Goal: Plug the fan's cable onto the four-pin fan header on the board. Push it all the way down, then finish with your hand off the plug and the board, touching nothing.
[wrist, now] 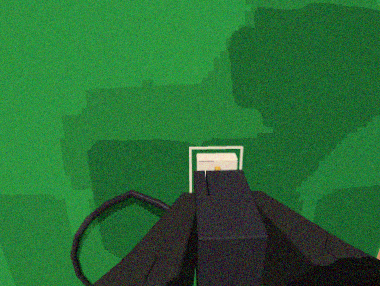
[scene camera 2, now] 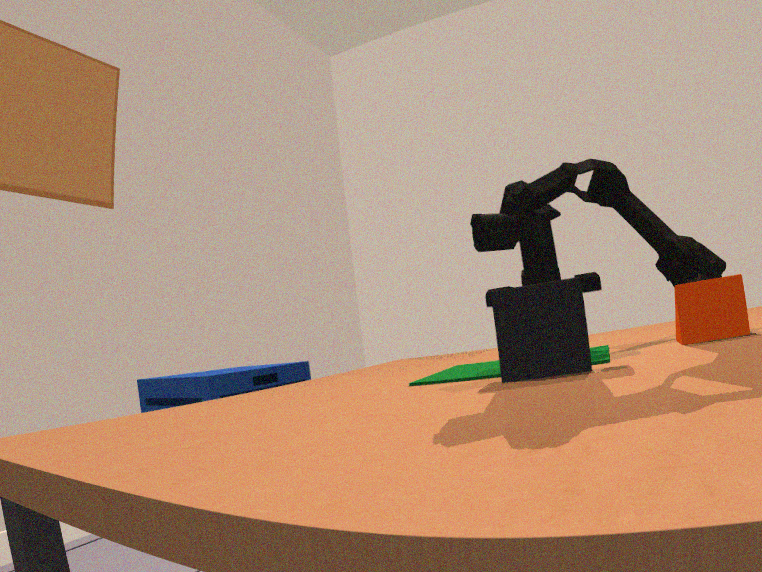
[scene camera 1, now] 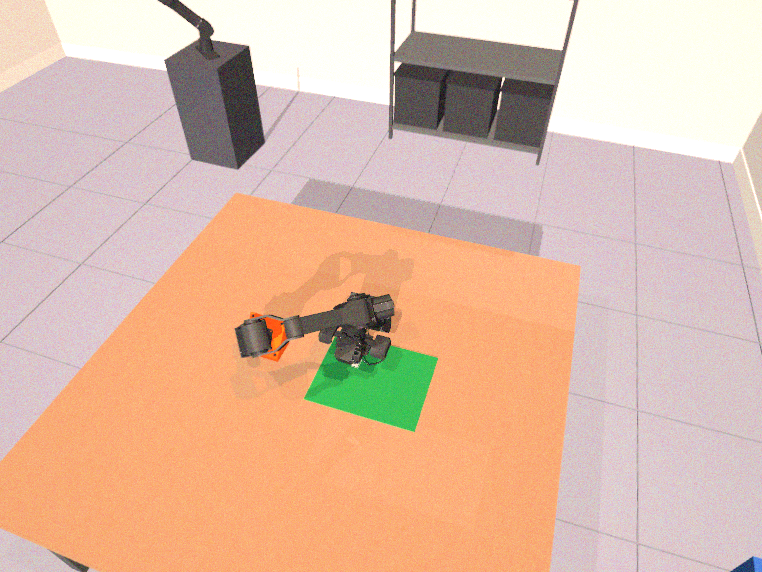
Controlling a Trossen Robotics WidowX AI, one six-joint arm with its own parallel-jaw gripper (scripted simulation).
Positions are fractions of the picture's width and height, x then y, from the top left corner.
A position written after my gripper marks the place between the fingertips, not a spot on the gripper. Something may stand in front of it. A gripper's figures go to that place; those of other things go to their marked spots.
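My gripper (wrist: 0.58,0.71) is 0.10 m from the lens, and there's a green board (wrist: 0.28,0.37) that's 0.12 m from the lens.
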